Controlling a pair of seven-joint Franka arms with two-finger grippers.
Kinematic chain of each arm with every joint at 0, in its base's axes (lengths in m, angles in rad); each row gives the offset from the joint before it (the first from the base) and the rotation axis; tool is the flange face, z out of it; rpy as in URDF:
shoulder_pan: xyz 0 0 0.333 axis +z
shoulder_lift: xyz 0 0 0 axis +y
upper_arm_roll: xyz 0 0 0.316 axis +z
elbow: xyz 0.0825 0 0 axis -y
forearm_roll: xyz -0.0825 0 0.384 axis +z
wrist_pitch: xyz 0 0 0 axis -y
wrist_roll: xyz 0.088 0 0 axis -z
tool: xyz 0 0 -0.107 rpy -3.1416 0 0
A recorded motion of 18 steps. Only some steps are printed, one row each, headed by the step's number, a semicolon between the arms.
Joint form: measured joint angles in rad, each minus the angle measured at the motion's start. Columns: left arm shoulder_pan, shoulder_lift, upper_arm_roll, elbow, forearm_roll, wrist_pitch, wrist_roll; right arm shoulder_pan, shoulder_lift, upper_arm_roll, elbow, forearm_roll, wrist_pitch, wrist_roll.
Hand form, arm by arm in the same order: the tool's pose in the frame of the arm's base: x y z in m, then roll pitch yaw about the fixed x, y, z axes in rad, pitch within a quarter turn. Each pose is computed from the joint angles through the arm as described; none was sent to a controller.
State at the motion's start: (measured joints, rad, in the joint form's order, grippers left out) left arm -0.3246 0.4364 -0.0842 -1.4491 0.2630 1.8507 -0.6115; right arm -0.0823 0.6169 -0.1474 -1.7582 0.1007 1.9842 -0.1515
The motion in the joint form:
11: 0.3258 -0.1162 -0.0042 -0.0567 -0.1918 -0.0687 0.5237; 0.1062 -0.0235 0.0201 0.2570 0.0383 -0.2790 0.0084
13: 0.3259 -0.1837 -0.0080 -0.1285 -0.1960 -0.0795 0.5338; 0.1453 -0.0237 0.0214 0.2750 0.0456 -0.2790 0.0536
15: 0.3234 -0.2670 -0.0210 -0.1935 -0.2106 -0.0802 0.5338; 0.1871 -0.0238 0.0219 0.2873 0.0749 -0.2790 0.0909
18: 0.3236 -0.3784 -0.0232 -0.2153 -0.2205 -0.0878 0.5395; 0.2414 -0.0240 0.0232 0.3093 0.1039 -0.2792 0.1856
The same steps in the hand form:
11: 0.6519 -0.0438 0.4798 -3.0968 0.0391 -0.0111; 0.6589 -0.0434 0.2982 -3.0312 0.3727 0.0228
13: 0.6310 -0.0462 0.4882 -3.0954 0.0548 -0.0249; 0.6647 -0.0158 0.3059 -3.0424 0.3585 0.0147
15: 0.6080 -0.0563 0.5090 -3.1053 0.0380 -0.0383; 0.6679 0.0154 0.3113 -3.0288 0.3483 0.0138
18: 0.5821 -0.0580 0.5641 -3.1088 -0.0432 -0.0441; 0.6712 0.0560 0.3210 -3.0334 0.3369 -0.0328

